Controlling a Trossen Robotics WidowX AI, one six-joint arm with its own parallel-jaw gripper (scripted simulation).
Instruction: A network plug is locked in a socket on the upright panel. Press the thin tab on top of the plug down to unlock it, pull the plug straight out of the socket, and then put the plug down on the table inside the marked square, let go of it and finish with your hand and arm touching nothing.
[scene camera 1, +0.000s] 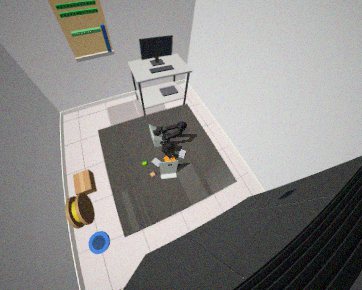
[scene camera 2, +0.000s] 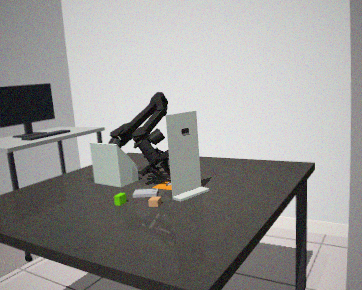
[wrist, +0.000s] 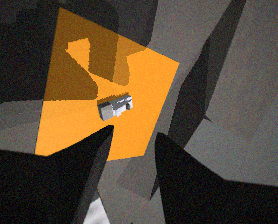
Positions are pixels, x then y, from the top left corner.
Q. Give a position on an orange marked square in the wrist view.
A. At 89, 65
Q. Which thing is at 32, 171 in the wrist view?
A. My gripper.
